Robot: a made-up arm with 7 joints. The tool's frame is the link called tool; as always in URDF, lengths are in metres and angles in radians. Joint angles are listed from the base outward.
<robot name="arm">
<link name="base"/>
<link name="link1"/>
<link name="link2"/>
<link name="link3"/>
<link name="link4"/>
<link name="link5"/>
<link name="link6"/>
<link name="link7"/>
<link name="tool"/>
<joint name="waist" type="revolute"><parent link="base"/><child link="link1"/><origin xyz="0.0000 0.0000 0.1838"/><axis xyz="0 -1 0"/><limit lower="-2.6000" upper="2.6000"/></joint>
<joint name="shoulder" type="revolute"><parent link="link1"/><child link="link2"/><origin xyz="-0.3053 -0.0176 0.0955"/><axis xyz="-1 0 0"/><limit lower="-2.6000" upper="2.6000"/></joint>
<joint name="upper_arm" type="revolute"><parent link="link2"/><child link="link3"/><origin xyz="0.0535 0.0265 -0.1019"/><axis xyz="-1 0 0"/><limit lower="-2.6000" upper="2.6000"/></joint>
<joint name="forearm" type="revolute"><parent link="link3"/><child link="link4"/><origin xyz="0.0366 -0.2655 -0.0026"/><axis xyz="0 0 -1"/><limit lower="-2.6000" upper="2.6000"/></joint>
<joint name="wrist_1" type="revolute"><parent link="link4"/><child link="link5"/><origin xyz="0.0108 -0.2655 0.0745"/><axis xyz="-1 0 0"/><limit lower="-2.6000" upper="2.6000"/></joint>
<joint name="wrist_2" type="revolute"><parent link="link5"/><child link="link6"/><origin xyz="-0.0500 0.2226 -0.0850"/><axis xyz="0 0 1"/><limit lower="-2.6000" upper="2.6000"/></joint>
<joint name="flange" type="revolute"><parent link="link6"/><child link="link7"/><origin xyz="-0.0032 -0.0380 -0.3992"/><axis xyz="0 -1 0"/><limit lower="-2.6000" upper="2.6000"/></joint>
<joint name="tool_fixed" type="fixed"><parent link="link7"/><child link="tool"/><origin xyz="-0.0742 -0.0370 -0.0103"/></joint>
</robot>
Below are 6 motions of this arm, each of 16 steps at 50 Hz.
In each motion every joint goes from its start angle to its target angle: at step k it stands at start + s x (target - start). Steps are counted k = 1, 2, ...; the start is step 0. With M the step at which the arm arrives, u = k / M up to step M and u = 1 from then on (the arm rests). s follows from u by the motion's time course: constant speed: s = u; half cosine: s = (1 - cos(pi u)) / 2; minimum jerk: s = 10 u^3 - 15 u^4 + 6 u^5.
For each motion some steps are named. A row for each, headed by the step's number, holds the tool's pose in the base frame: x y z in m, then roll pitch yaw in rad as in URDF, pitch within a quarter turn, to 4 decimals.
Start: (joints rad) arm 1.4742 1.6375 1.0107 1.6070 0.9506 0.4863 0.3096
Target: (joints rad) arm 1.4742 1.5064 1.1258 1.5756 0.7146 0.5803 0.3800
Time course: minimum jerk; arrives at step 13
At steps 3, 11, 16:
3: -0.5322 -0.1222 -0.5878 0.7580 -0.5724 2.2237
11: -0.5816 -0.1320 -0.4959 1.0447 -0.7196 2.0850
16: -0.5829 -0.1322 -0.4927 1.0551 -0.7237 2.0791

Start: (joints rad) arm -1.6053 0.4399 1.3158 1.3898 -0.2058 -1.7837 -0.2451
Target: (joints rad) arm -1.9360 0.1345 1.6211 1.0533 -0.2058 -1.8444 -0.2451
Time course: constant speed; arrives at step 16
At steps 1, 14, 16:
1: 0.1986 -0.3330 0.2705 -0.1009 -1.1144 -1.3391
14: 0.2011 -0.3109 0.2538 -0.9092 -0.8678 -0.6481
16: 0.2034 -0.3074 0.2515 -0.9833 -0.8107 -0.5918

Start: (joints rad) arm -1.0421 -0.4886 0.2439 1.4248 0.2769 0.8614 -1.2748
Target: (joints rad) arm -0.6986 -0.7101 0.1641 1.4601 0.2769 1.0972 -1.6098
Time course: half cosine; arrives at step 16
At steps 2, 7, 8, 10, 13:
2: -0.5858 -0.1386 0.3561 -2.6544 0.5100 3.0631
7: -0.6069 -0.0905 0.2633 -2.8586 0.5135 2.8513
8: -0.6096 -0.0770 0.2383 -2.9168 0.5083 2.7992
10: -0.6113 -0.0498 0.1894 -3.0330 0.4911 2.7050
13: -0.6072 -0.0167 0.1332 3.1129 0.4606 2.6104

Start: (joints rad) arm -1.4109 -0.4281 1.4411 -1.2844 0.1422 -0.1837 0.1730
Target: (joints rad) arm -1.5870 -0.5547 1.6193 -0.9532 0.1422 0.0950 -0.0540
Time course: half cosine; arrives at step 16
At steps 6, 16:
6: 0.1588 -0.5621 0.2934 1.2927 0.5488 2.4326
16: 0.2241 -0.5476 0.2991 1.4759 0.5151 2.7168

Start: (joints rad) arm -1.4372 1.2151 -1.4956 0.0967 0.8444 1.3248 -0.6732
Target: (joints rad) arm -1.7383 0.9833 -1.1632 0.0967 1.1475 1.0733 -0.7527
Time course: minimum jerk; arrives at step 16
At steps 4, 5, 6, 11, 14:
4: -0.5066 -0.7729 0.3835 1.8176 0.3081 2.8902
5: -0.4942 -0.7862 0.3982 1.8410 0.2969 2.9335
6: -0.4774 -0.8024 0.4159 1.8677 0.2820 2.9870
11: -0.3590 -0.8855 0.4994 1.9664 0.1857 -3.0005
14: -0.3169 -0.9071 0.5175 1.9785 0.1572 -2.9144

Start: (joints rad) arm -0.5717 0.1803 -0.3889 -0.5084 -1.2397 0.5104 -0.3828
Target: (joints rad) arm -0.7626 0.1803 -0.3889 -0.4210 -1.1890 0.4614 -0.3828
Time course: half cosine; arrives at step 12
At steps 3, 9, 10, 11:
3: -0.3135 -0.1240 0.3952 1.6627 -0.1132 0.8515
9: -0.2864 -0.1138 0.4200 1.7303 0.0551 0.8236
10: -0.2833 -0.1127 0.4225 1.7377 0.0744 0.8218
11: -0.2813 -0.1120 0.4241 1.7423 0.0865 0.8208

